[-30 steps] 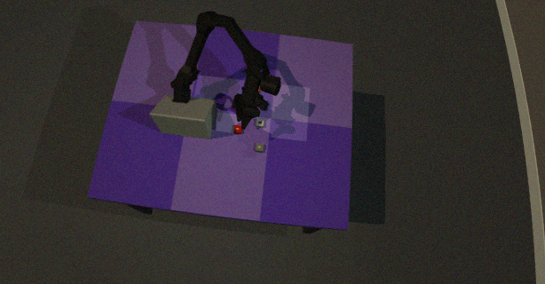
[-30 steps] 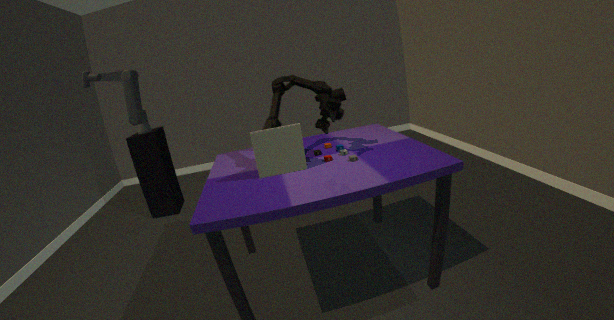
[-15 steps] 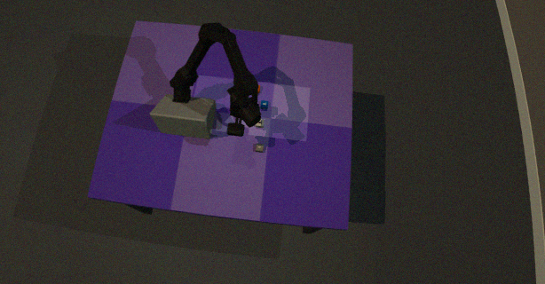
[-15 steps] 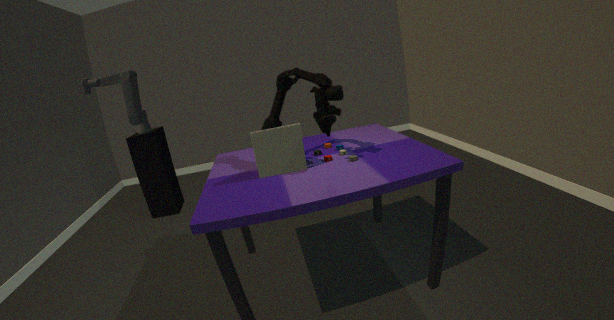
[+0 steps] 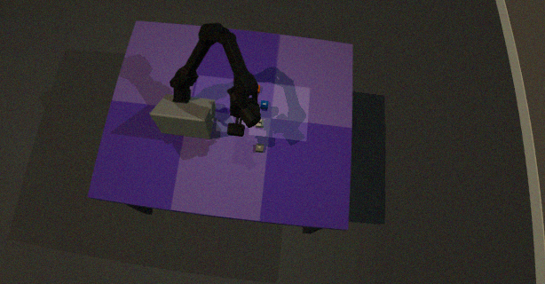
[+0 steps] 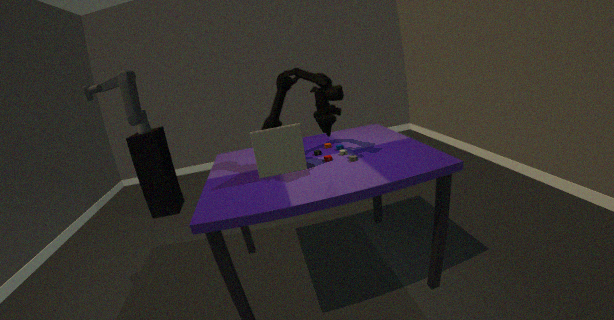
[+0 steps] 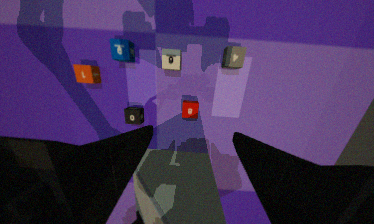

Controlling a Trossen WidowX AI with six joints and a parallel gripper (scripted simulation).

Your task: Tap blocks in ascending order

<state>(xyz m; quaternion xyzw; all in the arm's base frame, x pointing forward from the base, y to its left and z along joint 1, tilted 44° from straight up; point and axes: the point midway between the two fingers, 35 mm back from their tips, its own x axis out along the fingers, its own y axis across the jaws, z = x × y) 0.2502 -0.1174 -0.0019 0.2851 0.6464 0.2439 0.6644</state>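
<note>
Right now my gripper tip is 30 mm past the black block, 120 mm to the right of it and 110 mm above it. Also, from my gripper tip: cream block 80 mm ahead, 40 mm to the left, 110 mm below; grey block 90 mm ahead, 70 mm to the right, 110 mm below; red block 10 mm behind, 110 mm below.
</note>
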